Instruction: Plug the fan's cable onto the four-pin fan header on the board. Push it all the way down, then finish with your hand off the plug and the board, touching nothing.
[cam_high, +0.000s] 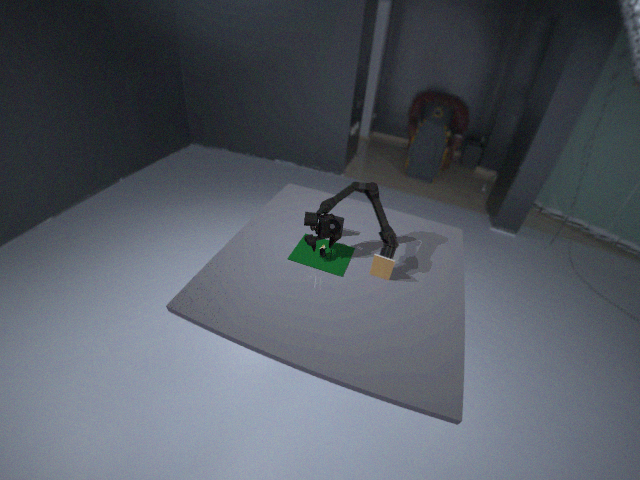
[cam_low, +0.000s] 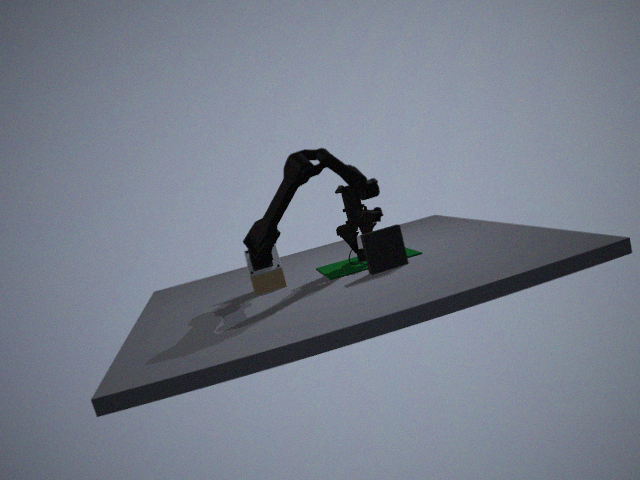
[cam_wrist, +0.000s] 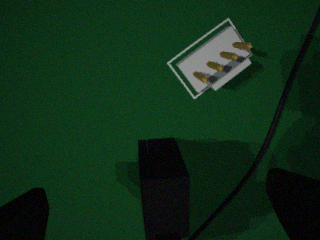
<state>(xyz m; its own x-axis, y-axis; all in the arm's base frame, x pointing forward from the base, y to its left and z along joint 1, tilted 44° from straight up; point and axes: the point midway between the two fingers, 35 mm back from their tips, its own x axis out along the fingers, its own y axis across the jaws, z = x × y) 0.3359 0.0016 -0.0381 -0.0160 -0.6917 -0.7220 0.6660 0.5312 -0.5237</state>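
My gripper tip is 10 mm past the fan plug and 20 mm above it. From my gripper tip the other things lie so: green board: 10 mm to the right, 50 mm below; dark square fan: 20 mm ahead, 200 mm to the right, 20 mm above.
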